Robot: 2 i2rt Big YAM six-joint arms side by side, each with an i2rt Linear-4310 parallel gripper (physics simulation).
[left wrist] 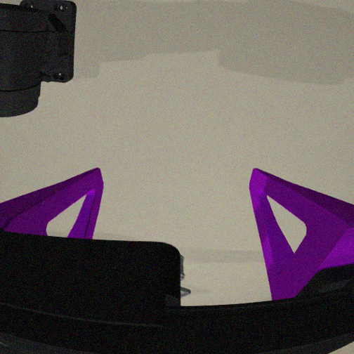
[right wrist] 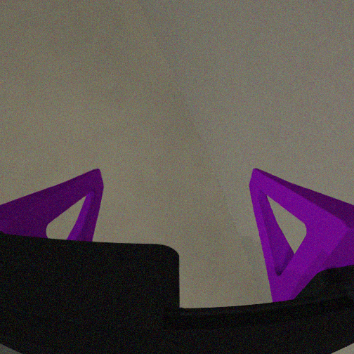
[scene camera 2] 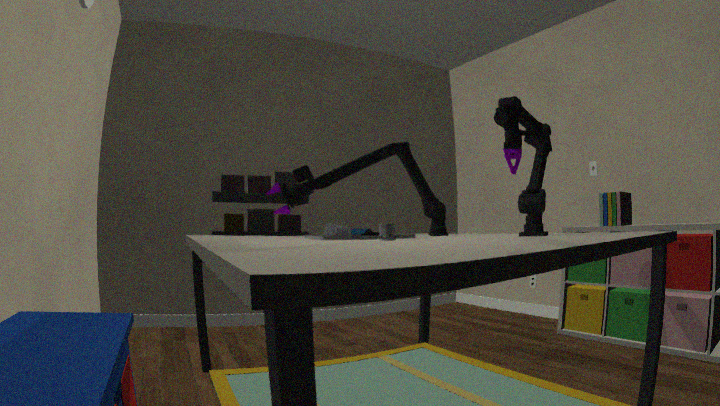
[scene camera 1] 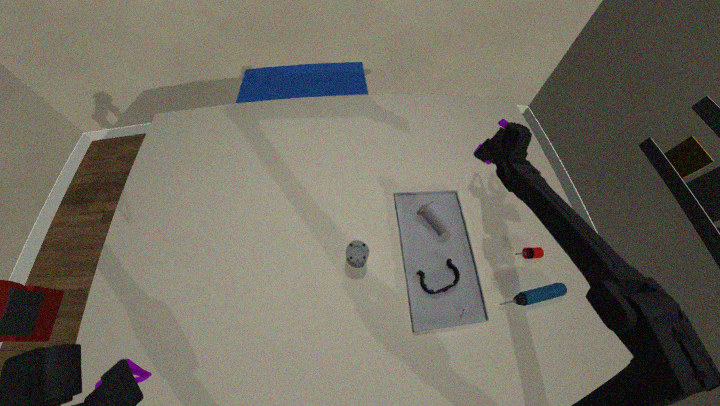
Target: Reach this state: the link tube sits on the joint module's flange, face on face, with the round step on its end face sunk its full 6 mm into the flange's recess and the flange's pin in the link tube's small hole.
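Places are measured from the left arm's base along level axes (x back, y right, z up), in centimetres.
Pixels of known places: left gripper, fingertip midpoint: [scene camera 2: 513, 172] [scene camera 1: 161, 399]; right gripper, fingertip midpoint: [scene camera 2: 269, 203] [scene camera 1: 490, 133]; left arm's base at its link origin: [scene camera 2: 533, 235]; right arm's base at its link origin: [scene camera 2: 438, 235].
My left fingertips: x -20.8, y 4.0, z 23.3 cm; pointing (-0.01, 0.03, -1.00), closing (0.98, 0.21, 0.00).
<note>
Ahead of a thing's pixels: the offset from my left fingertips to its top centre. "*": to the spot under its first point.
The joint module @[dx -9.6, dy +47.7, dz -16.9 cm] [scene camera 1: 357, 253] [scene camera 2: 387, 231], a short grey cylinder with small dark holes around its top face, stands upright on the table left of the tray. The link tube @[dx -6.4, dy +73.8, dz -16.6 cm] [scene camera 1: 433, 220] [scene camera 2: 336, 231], a pale grey cylinder, lies on its side in the upper part of the tray, apart from the joint module. My left gripper [left wrist: 176, 176] [scene camera 2: 513, 171] is open and empty, high over the table at the lower left of scene camera 1. My right gripper [right wrist: 176, 176] [scene camera 1: 489, 135] [scene camera 2: 278, 198] is open and empty, above the table beyond the tray's top right corner. The pin and small hole are too small to make out.
The grey tray @[dx +3.0, dy +68.7, dz -21.7 cm] [scene camera 1: 407, 302] also holds a black curved cable @[* dx +11.6, dy +61.1, dz -20.7 cm] [scene camera 1: 439, 291] and a tiny thin piece @[dx +20.5, dy +63.5, dz -21.8 cm] [scene camera 1: 462, 312]. Right of it lie a red-handled screwdriver @[dx +20.2, dy +93.6, dz -19.9 cm] [scene camera 1: 533, 252] and a blue screwdriver @[* dx +31.5, dy +86.8, dz -19.2 cm] [scene camera 1: 544, 293], near my right arm. A blue box [scene camera 1: 305, 81] [scene camera 2: 65, 348] stands beyond the table's far edge.
</note>
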